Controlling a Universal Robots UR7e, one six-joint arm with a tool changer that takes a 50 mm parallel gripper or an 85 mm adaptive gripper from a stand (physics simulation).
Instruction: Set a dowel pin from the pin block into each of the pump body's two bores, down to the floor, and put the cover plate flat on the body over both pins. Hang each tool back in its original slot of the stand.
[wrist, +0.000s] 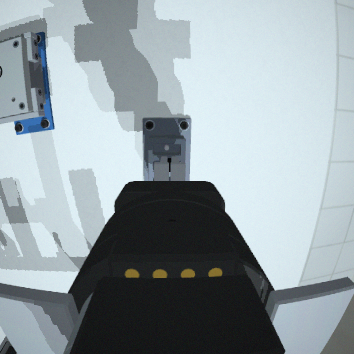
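Frame: origin at the arm's base, x ahead, y left, z up, level; metres.
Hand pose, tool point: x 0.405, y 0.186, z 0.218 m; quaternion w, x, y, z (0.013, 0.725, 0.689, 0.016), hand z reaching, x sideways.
Observation:
Each offset is from my tool point to the top centre of the thing. "pt": to the spot under its first point. Level surfaces: height alone.
The pin block @[pt dz -0.238, dx -0.026, dy +0.025 m] (186, 145) is a grey block with two dark screws at its far end, in the upper middle of the wrist view. One dowel pin @[dz -0.204, dx -0.030, dy +0.000 m] (166, 147) stands in it, showing as a small light dot. My gripper (170, 171) is over the near part of the block, its two grey fingers closed to a thin gap around a second dowel pin, which they mostly hide. A flat grey body @[pt dz -0.183, dx -0.122, dy -0.155 m] (14, 75), seemingly the pump body, is cut off at the left edge, with part of a dark ring showing. The cover plate cannot be made out in this view.
The grey body sits on a blue base @[pt dz -0.240, dx -0.102, dy -0.148 m] (48, 95) with dark screws, left of the pin block. Shadows fall across the pale table @[dz -0.244 m] (260, 110). A line-marked strip (345, 135) runs down the right side. Light panels (35, 310) (312, 315) flank the dark tool at the bottom.

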